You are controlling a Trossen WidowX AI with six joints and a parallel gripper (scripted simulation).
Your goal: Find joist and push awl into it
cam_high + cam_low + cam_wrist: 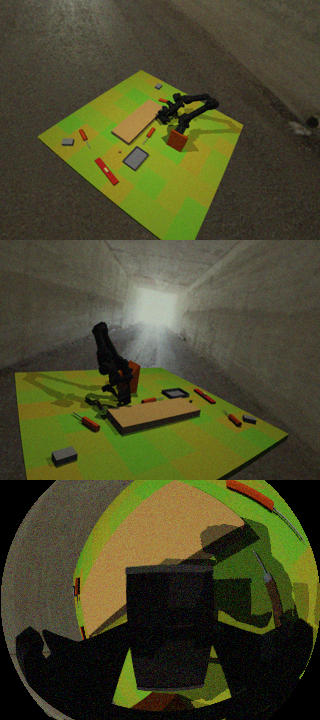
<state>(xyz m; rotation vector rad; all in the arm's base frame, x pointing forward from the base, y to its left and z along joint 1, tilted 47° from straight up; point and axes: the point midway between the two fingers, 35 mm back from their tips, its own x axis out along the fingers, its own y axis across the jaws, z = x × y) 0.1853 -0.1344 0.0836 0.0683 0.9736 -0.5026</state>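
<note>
The awl lies 3 cm behind my gripper tip, 12 cm to the right of it and 6 cm below it. From my gripper tip the other things lie so: grey tray (2 cm behind, 45 cm to the left, 6 cm below); then tan cube (11 cm ahead, 47 cm to the left, 6 cm below); then stud finder (1 cm behind, 2 cm to the left, 2 cm below).
</note>
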